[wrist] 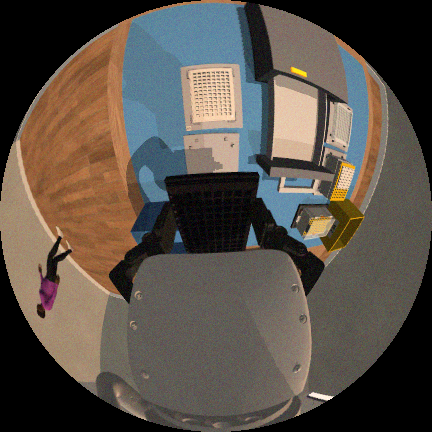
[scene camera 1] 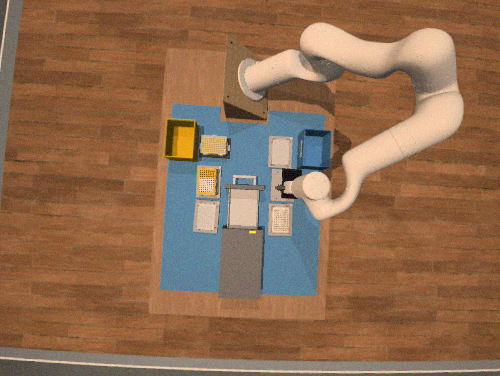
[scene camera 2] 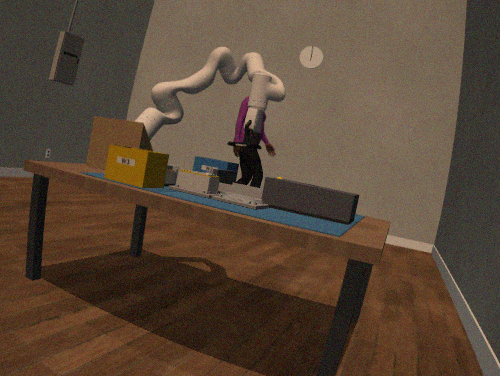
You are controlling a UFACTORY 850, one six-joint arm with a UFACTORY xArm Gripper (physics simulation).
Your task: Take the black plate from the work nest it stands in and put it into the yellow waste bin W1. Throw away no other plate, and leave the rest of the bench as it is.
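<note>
The black plate is held level between the fingers, in the air above its work nest. My gripper is shut on it, one finger at each side. The nest is a grey base with small pegs; no plate sits on its visible part. In scene camera 1 the wrist hides part of plate and nest. The yellow waste bin W1 stands across the bench, at the left in scene camera 1.
A blue bin stands beside the nest. Pale plates sit in other nests. Yellow-white plates are near W1. A grey device stands mid-bench with its tray out.
</note>
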